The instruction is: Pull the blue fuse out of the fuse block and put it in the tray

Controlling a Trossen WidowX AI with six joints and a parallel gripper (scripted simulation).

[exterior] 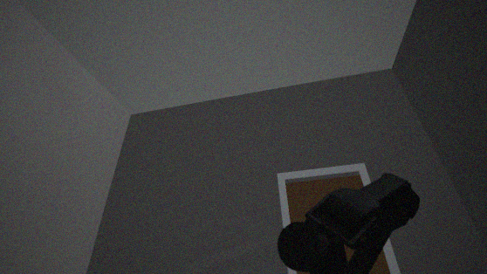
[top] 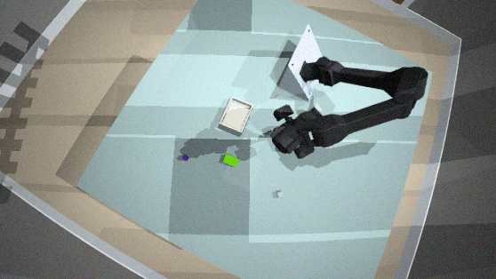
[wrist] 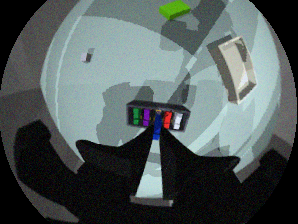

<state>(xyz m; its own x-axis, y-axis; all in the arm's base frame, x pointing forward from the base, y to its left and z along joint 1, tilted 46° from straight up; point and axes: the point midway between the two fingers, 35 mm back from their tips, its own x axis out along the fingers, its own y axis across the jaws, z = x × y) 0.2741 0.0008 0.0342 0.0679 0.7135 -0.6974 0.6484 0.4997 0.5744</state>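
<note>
Right now the cream tray is 20 mm behind my gripper tip, 220 mm to the right of it and 60 mm below it. Round my gripper tip: small grey cube: 220 mm ahead, 70 mm to the left, 60 mm below; then blue fuse: 10 mm below.
</note>
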